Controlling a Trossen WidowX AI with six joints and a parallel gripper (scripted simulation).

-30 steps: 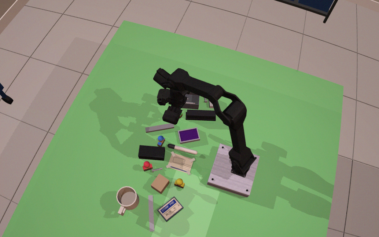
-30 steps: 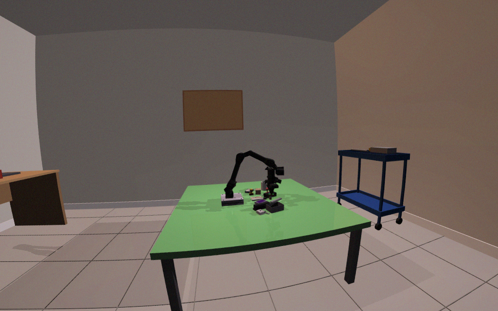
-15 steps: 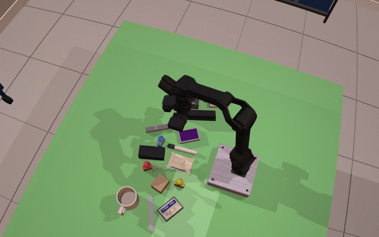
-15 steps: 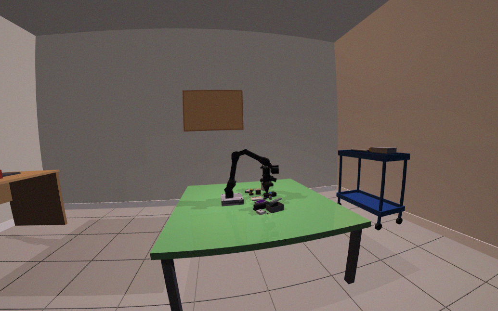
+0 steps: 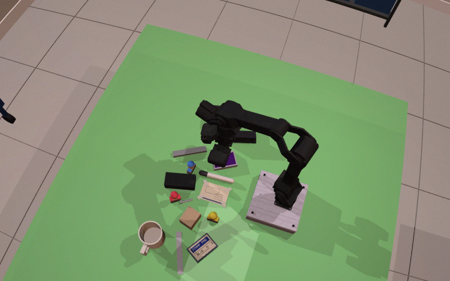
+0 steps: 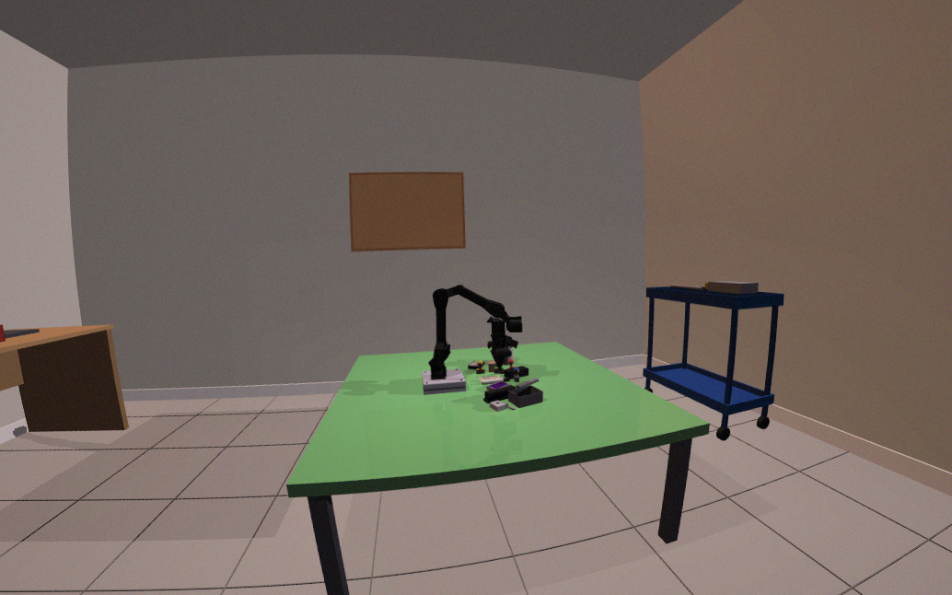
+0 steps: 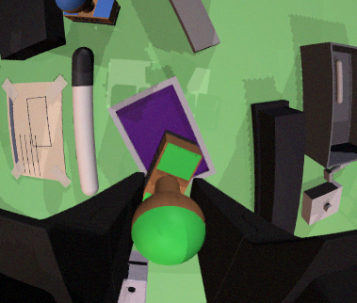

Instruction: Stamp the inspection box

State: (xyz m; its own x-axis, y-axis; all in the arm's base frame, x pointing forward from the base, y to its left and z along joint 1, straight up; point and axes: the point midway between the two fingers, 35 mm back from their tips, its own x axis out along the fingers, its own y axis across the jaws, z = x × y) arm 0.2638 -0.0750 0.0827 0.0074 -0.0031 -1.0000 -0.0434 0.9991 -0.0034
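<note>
My gripper tip is 90 mm above the purple ink pad. Also, from my gripper tip: long black block (110 mm to the right, 80 mm below, 20 mm behind); green-knobbed PASS stamp (right at my gripper tip); marker (90 mm below, 70 mm to the left, 20 mm ahead).
</note>
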